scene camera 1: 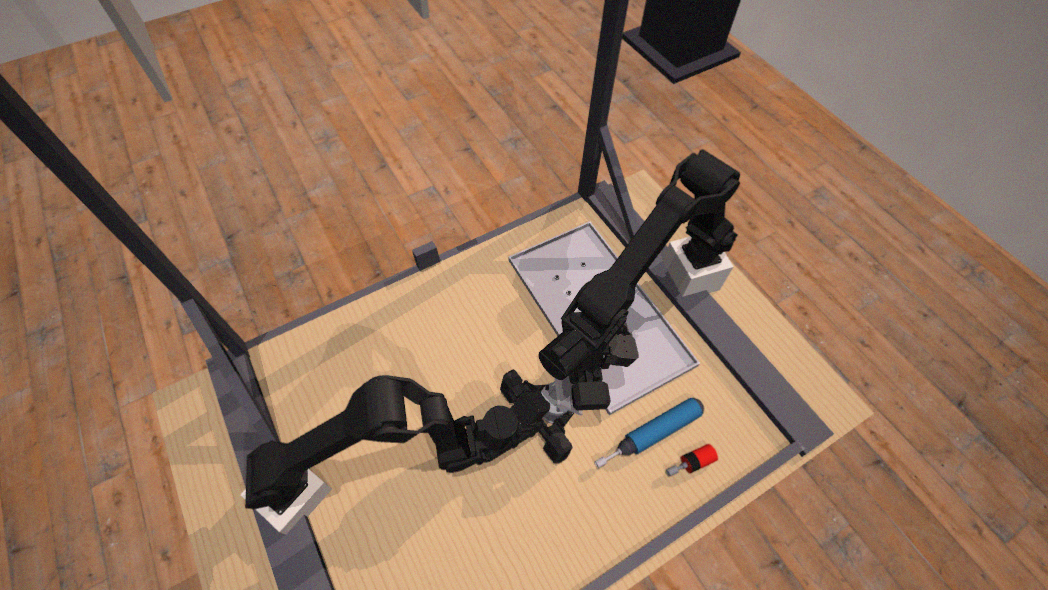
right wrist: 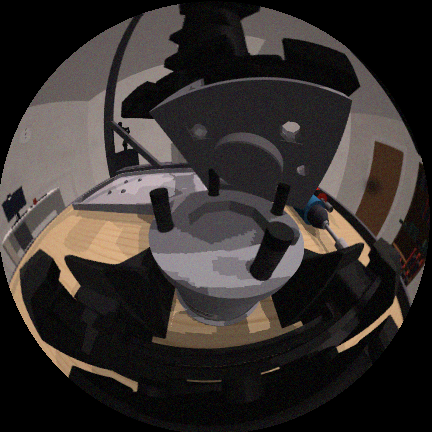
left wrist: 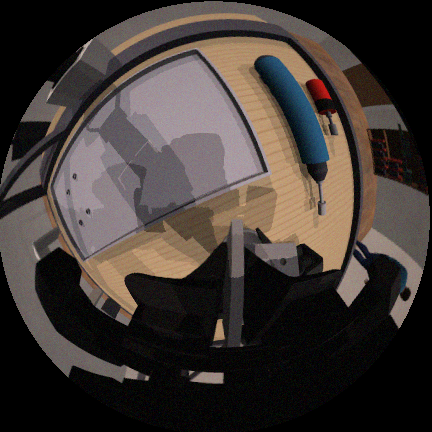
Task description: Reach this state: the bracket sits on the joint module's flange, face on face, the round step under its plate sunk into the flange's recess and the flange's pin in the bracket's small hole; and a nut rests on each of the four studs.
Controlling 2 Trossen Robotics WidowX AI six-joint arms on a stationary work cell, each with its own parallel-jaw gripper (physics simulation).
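Where they show: left gripper, between the fingertips: (scene camera 1: 578, 380) (right wrist: 213, 178) (left wrist: 229, 246); right gripper, between the fingertips: (right wrist: 217, 233); left arm's base, origin of its link: (scene camera 1: 701, 254); right arm's base, origin of its link: (scene camera 1: 282, 488).
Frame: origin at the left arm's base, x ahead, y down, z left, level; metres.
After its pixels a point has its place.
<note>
The joint module (right wrist: 215, 265) stands upright with its flange, open recess and several bare black studs facing up. My right gripper (right wrist: 217, 233) {x 0.367, y 0.068, z 0.187 m} (scene camera 1: 539, 411) is shut on it, a finger at each side. The bracket (right wrist: 250, 115) (left wrist: 237, 250) {x 0.325, y -0.006, z 0.180 m} is tilted steeply beyond the flange, its round step (right wrist: 252, 150) facing the right wrist camera. Its lower edge is near the far studs; whether it touches is hidden. My left gripper (left wrist: 229, 246) {x 0.348, y 0.031, z 0.177 m} (scene camera 1: 577, 388) {x 0.348, y 0.031, z 0.177 m} is shut on the bracket's upright plate. Small nuts (scene camera 1: 556, 277) {x 0.291, y 0.083, z -0.089 m} (left wrist: 88, 211) (right wrist: 110, 192) {x 0.289, y 0.087, z -0.085 m} lie apart on the tray (scene camera 1: 528, 278) {x 0.351, y 0.087, z -0.108 m}.
A blue driver (scene camera 1: 663, 426) {x 0.224, y 0.051, z 0.304 m} (left wrist: 295, 110) {x 0.229, y 0.059, z 0.284 m} (right wrist: 315, 212) {x 0.304, y 0.063, z 0.303 m} and a short red driver (scene camera 1: 702, 457) {x 0.179, y 0.058, z 0.378 m} (left wrist: 319, 94) {x 0.182, y 0.066, z 0.361 m} lie at the lower right of the scene view, beside the grippers and tray. Dark frame rails (scene camera 1: 748, 366) {x -0.003, y 0.071, z 0.241 m} edge the table. The left arm reaches over the tray.
</note>
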